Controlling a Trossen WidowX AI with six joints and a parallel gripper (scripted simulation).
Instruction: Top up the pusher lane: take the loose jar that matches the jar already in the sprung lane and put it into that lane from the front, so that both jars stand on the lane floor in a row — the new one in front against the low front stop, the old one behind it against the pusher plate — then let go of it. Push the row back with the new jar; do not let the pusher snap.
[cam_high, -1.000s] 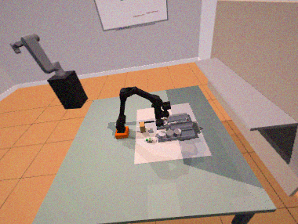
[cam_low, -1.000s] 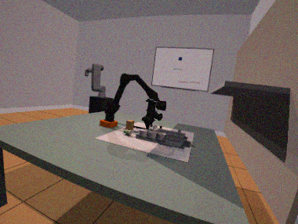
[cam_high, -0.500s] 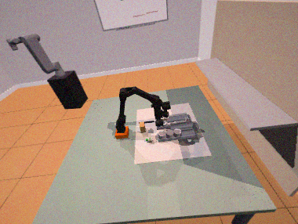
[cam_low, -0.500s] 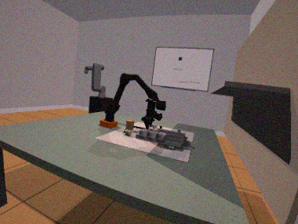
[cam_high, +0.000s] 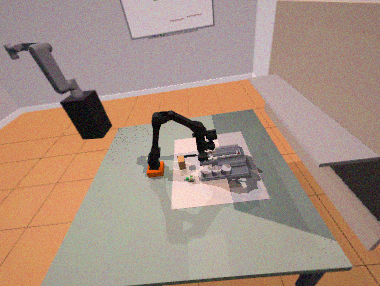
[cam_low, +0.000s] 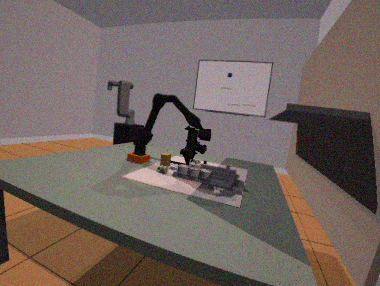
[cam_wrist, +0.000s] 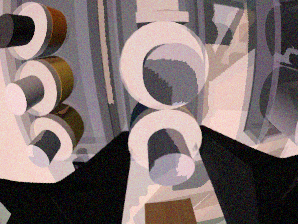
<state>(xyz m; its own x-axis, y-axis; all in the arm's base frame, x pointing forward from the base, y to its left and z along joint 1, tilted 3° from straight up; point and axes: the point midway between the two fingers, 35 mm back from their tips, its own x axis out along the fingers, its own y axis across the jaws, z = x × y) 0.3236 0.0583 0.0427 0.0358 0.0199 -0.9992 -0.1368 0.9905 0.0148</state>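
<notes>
Right now my gripper tip is 6 cm short of the white mat, 1 cm to the left of it and 3 cm above it. The rest, counted from my gripper tip: grey lane rack 16 cm ahead, 1 cm below; tan block 14 cm behind, 3 cm to the right.
</notes>
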